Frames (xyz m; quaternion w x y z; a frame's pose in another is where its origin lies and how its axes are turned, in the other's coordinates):
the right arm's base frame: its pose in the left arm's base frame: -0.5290 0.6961 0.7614 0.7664 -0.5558 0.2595 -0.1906
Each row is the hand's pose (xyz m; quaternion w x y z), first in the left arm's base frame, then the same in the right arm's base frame.
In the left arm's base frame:
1: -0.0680 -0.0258 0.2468 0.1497 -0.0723 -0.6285 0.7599
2: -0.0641 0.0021 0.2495 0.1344 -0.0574 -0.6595 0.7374
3: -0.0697 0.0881 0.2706 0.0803 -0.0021 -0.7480 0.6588
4: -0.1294 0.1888 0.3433 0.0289 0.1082 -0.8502 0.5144
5: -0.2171 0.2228 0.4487 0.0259 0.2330 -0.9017 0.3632
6: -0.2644 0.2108 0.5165 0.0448 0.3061 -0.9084 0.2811
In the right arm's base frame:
1: 0.8802 0.2676 -0.3899 0.1530 0.0496 0.9566 -0.2428
2: 0.8666 0.2737 -0.3659 0.1768 0.0349 0.9611 -0.2093
3: 0.8083 0.2802 -0.2993 0.2570 -0.0146 0.9607 -0.1039
4: 0.6890 0.2420 -0.2419 0.3567 -0.1276 0.9244 0.0447
5: 0.5802 0.1520 -0.2436 0.4129 -0.2706 0.8553 0.1574
6: 0.5370 0.0837 -0.2647 0.4251 -0.3597 0.8058 0.2015

